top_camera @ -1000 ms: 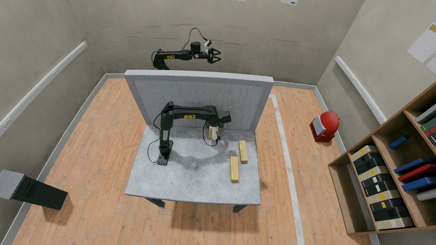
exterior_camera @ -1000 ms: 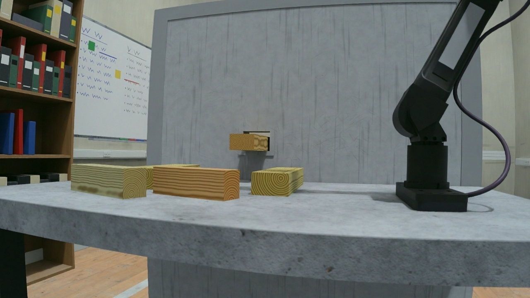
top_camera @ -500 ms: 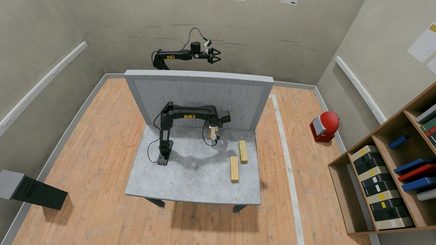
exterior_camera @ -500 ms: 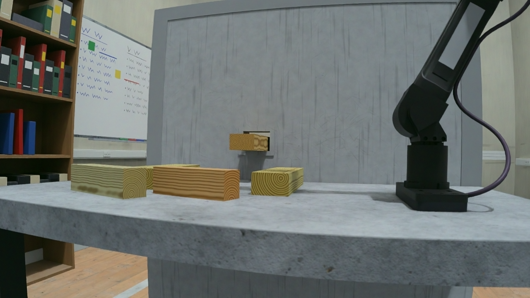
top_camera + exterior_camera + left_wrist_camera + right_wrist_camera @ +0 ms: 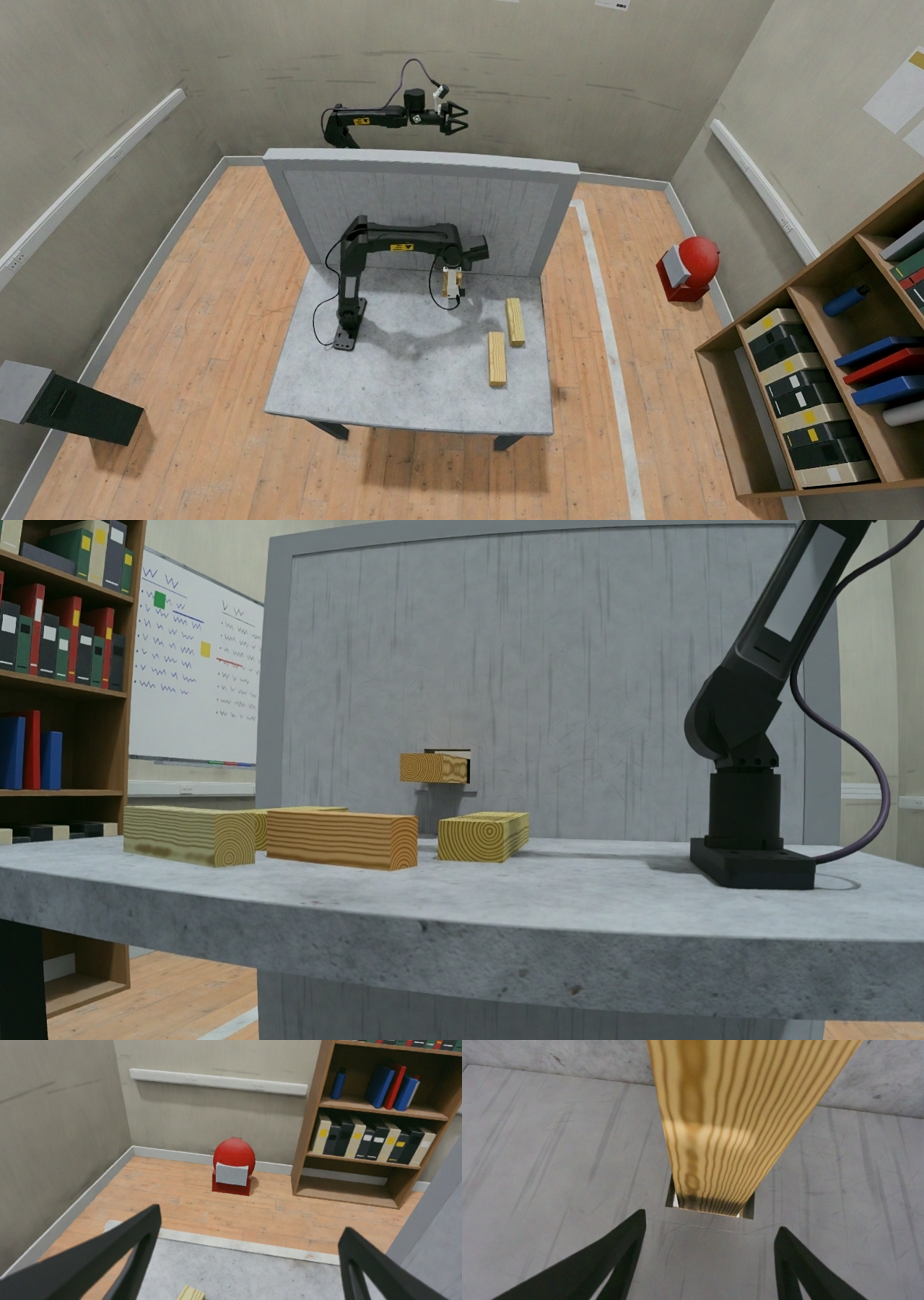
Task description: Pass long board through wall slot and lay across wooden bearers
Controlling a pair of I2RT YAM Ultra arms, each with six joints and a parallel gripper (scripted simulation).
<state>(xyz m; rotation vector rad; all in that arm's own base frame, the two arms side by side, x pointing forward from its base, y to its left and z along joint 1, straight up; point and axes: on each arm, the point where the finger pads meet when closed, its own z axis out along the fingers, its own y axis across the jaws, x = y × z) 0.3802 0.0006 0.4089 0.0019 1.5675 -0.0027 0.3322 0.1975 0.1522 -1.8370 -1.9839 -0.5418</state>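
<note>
The long board is 370 mm to the right of my left hand, 330 mm below it and 30 mm behind it.
</note>
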